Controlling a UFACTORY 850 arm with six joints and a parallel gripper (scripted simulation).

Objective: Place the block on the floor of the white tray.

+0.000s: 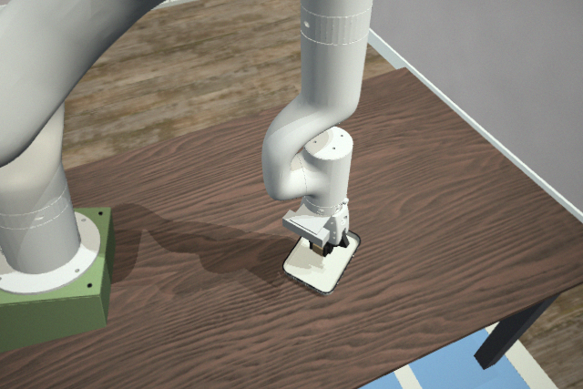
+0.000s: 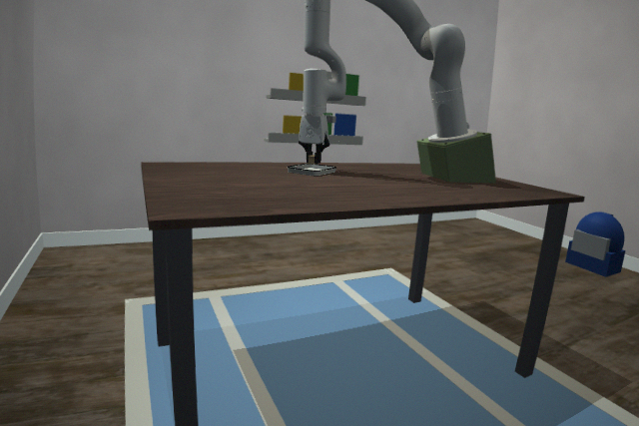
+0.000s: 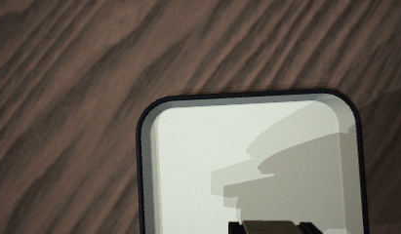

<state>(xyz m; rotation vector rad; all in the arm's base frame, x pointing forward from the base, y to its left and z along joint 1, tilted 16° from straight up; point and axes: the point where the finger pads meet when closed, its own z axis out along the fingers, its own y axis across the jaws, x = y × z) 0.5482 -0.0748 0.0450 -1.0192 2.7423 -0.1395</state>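
Now: the small wooden block 10 mm below my hand. Round my hand: white tray: 40 mm below.
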